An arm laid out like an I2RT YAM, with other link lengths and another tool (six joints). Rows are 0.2 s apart.
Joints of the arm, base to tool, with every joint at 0 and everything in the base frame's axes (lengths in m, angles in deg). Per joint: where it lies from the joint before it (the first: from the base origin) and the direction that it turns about. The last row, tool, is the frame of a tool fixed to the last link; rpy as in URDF.
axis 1: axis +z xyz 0 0 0.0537
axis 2: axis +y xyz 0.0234 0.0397 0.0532
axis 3: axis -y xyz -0.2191 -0.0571 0
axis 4: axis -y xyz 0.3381 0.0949 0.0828
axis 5: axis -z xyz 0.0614 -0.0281 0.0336
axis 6: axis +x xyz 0.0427 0 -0.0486
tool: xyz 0.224 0.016 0.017 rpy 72.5 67.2 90
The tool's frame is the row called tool.
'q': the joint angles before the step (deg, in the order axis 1, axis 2, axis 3, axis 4, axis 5, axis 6). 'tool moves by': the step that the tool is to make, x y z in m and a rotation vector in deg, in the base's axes. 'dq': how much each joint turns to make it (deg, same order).
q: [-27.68 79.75 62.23 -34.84 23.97 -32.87]
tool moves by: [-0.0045 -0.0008 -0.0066 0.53 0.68 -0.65]
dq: [-0.25 0.38 -0.25 -0.40 0.12 0.45]
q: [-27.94 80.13 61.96 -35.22 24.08 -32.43]
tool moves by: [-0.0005 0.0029 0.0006 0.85 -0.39 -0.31]
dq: [-0.02 -0.25 0.17 -0.81 -0.58 0.86]
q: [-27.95 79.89 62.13 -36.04 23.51 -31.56]
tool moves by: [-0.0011 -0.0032 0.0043 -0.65 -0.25 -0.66]
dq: [0.01 -0.23 0.13 0.05 0.76 0.29]
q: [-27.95 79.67 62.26 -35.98 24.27 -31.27]
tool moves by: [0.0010 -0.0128 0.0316 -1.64 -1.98 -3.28]
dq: [-0.01 0.42 4.19 -2.35 2.40 2.53]
